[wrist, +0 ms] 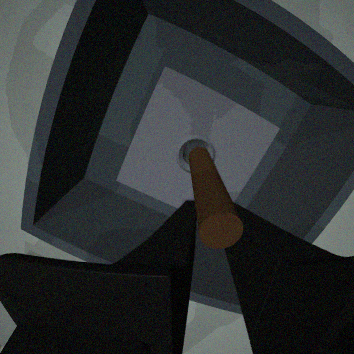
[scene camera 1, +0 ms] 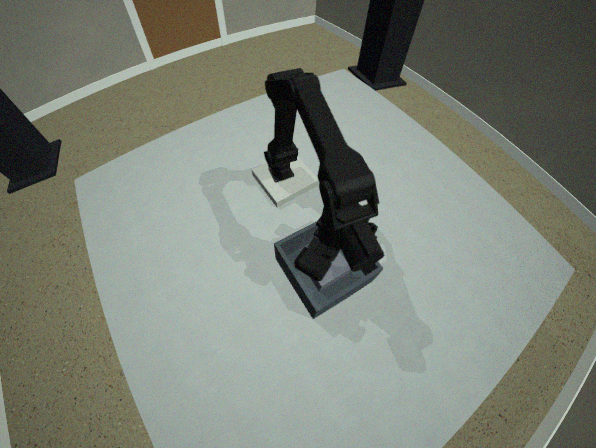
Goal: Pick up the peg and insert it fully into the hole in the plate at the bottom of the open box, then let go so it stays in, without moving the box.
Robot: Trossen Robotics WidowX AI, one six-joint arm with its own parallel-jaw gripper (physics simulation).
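Seen in the pictures: gripper, fingertip midpoint: (wrist: 206,209) (scene camera 1: 325,251); arm's base, origin of the base link: (scene camera 1: 281,172).
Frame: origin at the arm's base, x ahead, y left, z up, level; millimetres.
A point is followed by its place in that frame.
An orange-brown round peg (wrist: 212,197) @[x 344, y -11, z 111 mm] is held between the fingers of my gripper (wrist: 206,209) @[x 330, y -22, z 89 mm] (scene camera 1: 343,269), which is shut on it. In the wrist view the peg's far end overlaps the hole (wrist: 184,155) @[x 328, y -11, z 15 mm] in the pale square plate (wrist: 150,125) @[x 337, y 23, z 29 mm] (scene camera 1: 331,278) @[x 378, y -22, z 29 mm]. The hole's rim shows around its left and upper sides; whether the tip is inside cannot be told. The plate lies at the bottom of the open dark grey-blue box (wrist: 36,160) @[x 291, y 70, z 69 mm] (scene camera 1: 345,296) @[x 432, y -10, z 23 mm]. In the scene view the gripper reaches down into the box, and the peg does not show.
The arm's base stands on a white square slab (scene camera 1: 280,194) @[x 79, y -34, z -1 mm] behind the box. The box walls surround the fingers closely. Two dark pillars (scene camera 1: 384,45) (scene camera 1: 25,145) stand beyond the pale mat (scene camera 1: 200,340) @[x 386, y -375, z -29 mm], on which shadows of the arm fall.
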